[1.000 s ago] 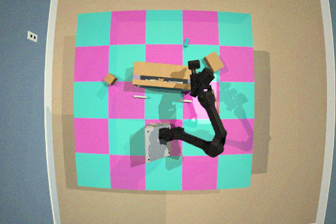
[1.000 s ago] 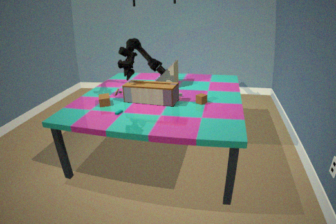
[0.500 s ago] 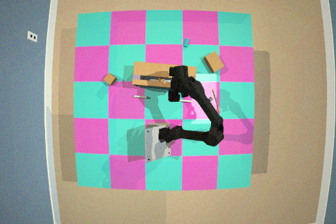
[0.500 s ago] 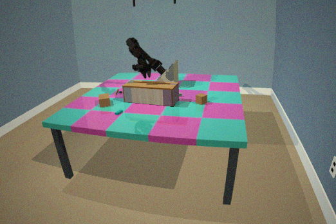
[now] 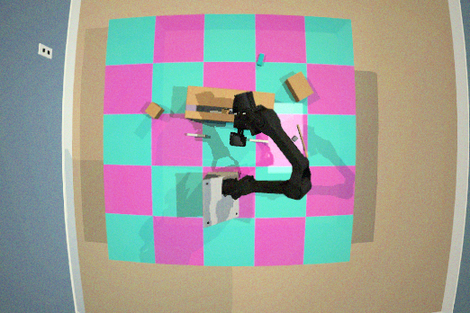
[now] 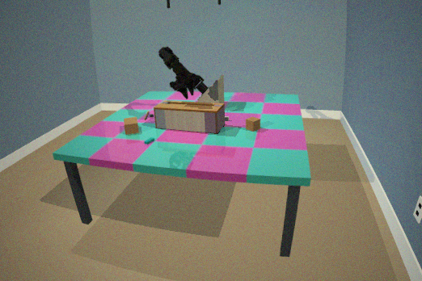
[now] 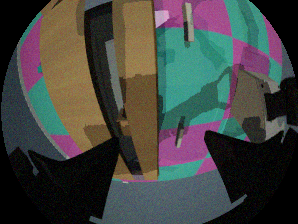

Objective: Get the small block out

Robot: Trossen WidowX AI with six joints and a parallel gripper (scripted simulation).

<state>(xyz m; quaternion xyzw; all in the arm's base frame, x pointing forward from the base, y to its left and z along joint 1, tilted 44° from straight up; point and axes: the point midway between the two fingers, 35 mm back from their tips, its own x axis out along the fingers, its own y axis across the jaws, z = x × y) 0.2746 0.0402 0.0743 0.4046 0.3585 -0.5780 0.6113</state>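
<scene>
Now: gripper tip 40 mm short of the box, 10 mm to the right of it and 90 mm above it. Round my gripper tip: small brown cube (50 mm ahead, 380 mm to the left, 130 mm below); teal piece (330 mm ahead, 120 mm to the right, 150 mm below); thin rod (70 mm behind, 340 mm to the right, 150 mm below).
</scene>
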